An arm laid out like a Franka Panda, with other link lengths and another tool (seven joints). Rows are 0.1 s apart.
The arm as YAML. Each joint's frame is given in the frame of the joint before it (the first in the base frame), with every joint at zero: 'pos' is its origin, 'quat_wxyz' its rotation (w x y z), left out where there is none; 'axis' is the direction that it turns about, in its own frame. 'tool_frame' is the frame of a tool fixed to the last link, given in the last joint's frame.
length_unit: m
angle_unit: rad
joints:
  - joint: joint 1
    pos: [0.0, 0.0, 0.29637]
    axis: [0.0, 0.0, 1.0]
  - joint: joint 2
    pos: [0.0, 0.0, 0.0]
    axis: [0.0, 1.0, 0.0]
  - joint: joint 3
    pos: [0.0, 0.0, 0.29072]
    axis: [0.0, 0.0, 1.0]
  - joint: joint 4
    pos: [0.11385, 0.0, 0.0]
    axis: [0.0, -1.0, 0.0]
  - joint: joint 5
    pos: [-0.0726, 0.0, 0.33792]
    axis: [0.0, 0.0, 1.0]
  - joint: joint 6
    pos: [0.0, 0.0, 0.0]
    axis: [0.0, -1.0, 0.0]
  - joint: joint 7
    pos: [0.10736, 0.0, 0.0]
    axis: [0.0, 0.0, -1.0]
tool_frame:
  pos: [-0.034, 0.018, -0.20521]
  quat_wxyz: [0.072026, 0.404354, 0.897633, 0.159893]
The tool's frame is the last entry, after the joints.
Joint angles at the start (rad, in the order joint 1, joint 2, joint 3, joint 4, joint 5, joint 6, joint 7):
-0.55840 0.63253 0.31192 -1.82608 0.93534 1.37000 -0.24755
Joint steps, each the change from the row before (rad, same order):
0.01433 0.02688 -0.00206 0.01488 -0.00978 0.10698 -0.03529
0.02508 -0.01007 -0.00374 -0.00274 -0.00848 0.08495 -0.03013
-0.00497 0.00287 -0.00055 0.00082 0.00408 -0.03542 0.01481
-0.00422 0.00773 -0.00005 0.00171 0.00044 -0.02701 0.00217
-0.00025 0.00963 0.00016 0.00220 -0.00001 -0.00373 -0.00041
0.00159 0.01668 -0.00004 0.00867 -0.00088 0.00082 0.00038
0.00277 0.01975 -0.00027 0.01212 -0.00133 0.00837 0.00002
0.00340 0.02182 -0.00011 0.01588 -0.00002 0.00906 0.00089
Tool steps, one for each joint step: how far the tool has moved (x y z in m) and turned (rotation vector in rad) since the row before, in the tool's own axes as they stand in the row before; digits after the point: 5 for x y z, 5 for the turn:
-0.02747 0.01146 0.00169 -0.04102 -0.06792 -0.05512
-0.01146 0.00716 0.00653 -0.01476 -0.06351 -0.06312
0.00526 -0.00291 -0.00117 0.00953 0.02501 0.02783
0.00175 -0.00370 -0.00072 0.00948 0.02322 0.01602
-0.00267 -0.00152 0.00081 0.00160 0.00686 0.00729
-0.00526 -0.00035 0.00141 0.00015 0.00419 0.00675
-0.00734 0.00095 0.00156 -0.00322 -0.00148 0.00366
-0.00755 0.00203 0.00181 -0.00494 -0.00155 0.00273

